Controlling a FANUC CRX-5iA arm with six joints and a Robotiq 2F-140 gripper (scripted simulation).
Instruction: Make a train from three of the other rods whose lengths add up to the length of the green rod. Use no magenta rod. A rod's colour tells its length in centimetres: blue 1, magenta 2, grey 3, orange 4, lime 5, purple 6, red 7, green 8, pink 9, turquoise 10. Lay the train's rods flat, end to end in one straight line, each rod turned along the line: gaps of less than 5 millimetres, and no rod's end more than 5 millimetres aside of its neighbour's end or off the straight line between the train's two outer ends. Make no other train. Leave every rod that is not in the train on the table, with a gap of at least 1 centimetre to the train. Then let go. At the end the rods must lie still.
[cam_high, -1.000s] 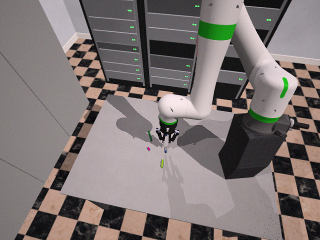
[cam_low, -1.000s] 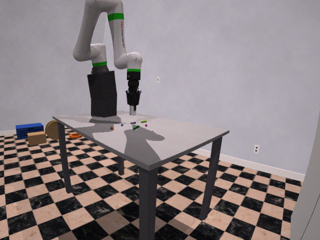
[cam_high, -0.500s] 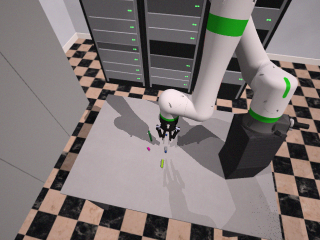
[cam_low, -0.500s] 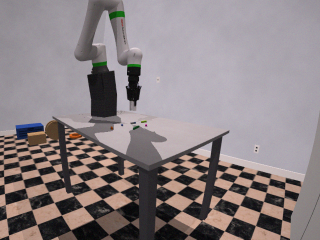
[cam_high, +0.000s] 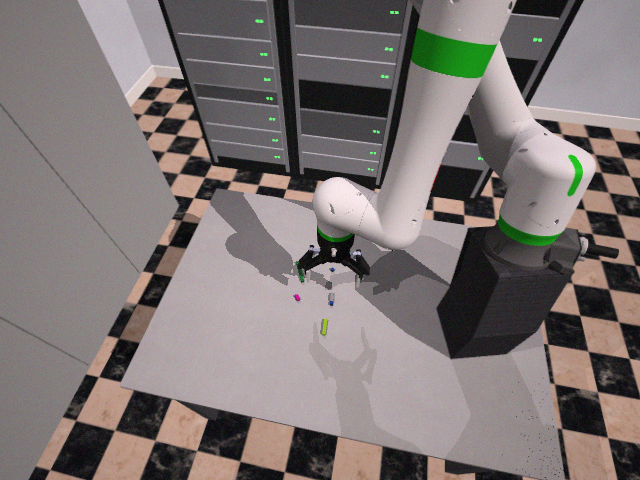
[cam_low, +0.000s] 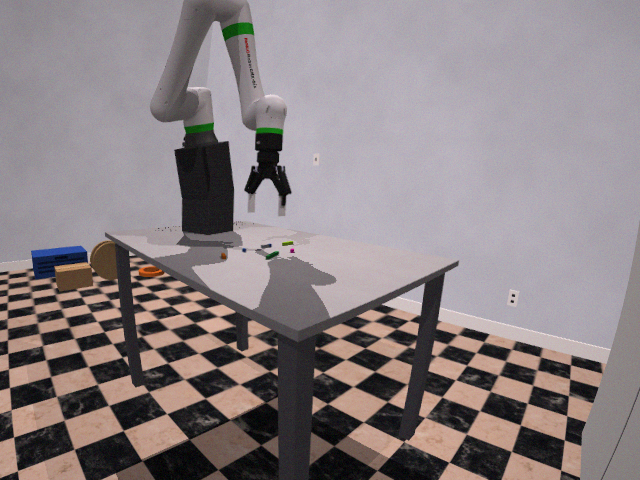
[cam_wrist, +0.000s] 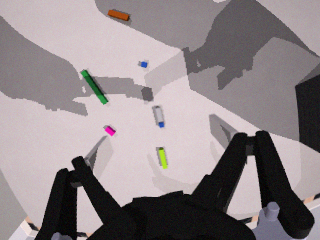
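The orange rod lies 190 mm to the right of my hand, 120 mm below it and 90 mm ahead of it. Round my hand: magenta rod: 120 mm below, 100 mm ahead, 40 mm to the left; then grey rod: 120 mm below; then lime rod: 120 mm below, 100 mm to the left, 10 mm behind.
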